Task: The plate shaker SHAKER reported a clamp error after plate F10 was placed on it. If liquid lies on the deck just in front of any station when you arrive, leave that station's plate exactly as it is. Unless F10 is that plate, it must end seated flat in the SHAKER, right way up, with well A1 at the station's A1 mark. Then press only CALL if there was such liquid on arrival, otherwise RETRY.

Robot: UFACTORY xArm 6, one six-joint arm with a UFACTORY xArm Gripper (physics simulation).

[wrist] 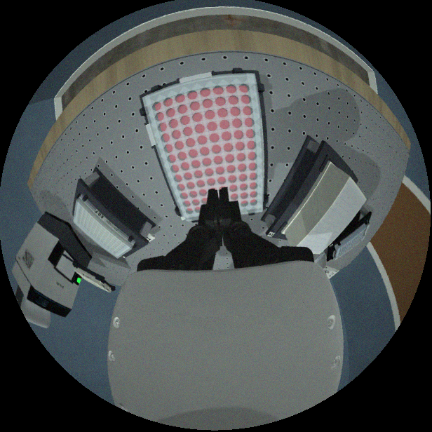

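A large clear plate (225, 81) with rows of pink-red wells lies in a dark-edged station at the centre of the wrist view. Pale tabs show at its far and left edges. I cannot read a name on it or tell which station is the SHAKER. My gripper (220, 201) is shut and empty, its fingertips over the near end of this plate and hiding some wells. I cannot tell its height above the plate. The A1 marks and the CALL and RETRY buttons cannot be made out. I cannot make out liquid on the deck; the near edge of the central station is partly hidden.
A white plate (97, 229) with small unreadable lettering is by a dark station at left. A grey instrument (37, 255) with a green light stands at far left. At right is a cream block (320, 210) beside a dark station, with another plate (351, 241) beyond. Shadows cross the perforated deck (285, 112).
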